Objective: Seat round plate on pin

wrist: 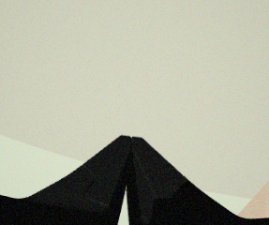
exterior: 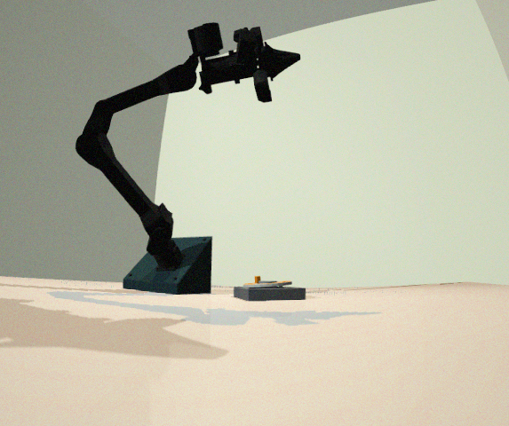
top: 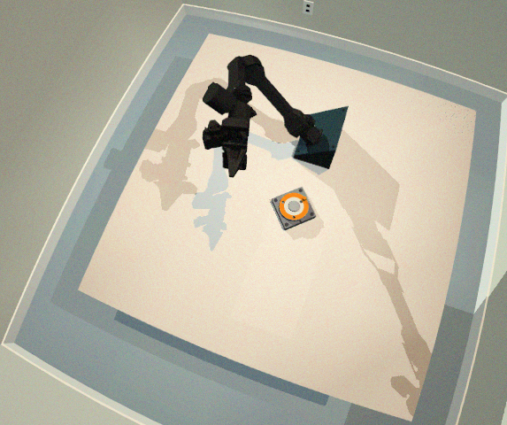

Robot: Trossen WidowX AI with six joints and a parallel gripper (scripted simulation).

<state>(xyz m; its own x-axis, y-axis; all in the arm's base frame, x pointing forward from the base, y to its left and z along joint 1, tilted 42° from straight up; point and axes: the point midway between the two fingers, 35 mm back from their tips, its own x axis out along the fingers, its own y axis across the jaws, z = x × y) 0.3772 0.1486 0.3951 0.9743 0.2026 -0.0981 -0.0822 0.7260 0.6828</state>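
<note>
Right now my gripper tip is 460 mm above the base, 140 mm to the right of it and 120 mm past it.
</note>
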